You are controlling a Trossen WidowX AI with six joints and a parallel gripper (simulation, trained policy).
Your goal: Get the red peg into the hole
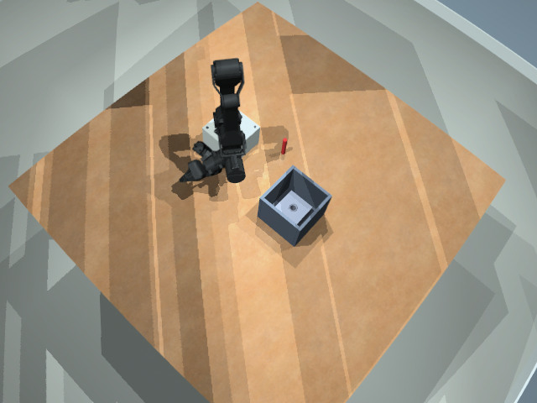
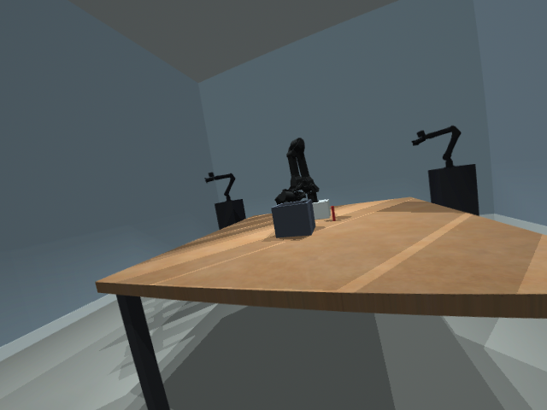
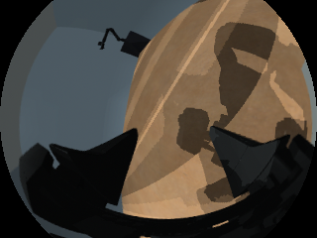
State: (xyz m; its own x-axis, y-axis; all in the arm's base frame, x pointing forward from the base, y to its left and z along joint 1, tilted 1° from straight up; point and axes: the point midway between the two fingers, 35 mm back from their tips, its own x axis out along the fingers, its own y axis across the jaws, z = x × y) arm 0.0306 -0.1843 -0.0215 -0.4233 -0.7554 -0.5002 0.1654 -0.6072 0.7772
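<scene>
Now: the red peg 14 cm ahead of my gripper tip, 33 cm to the left of it and 1 cm below it. Also, from my gripper tip: plate: 32 cm ahead, 17 cm to the left, 1 cm below.
</scene>
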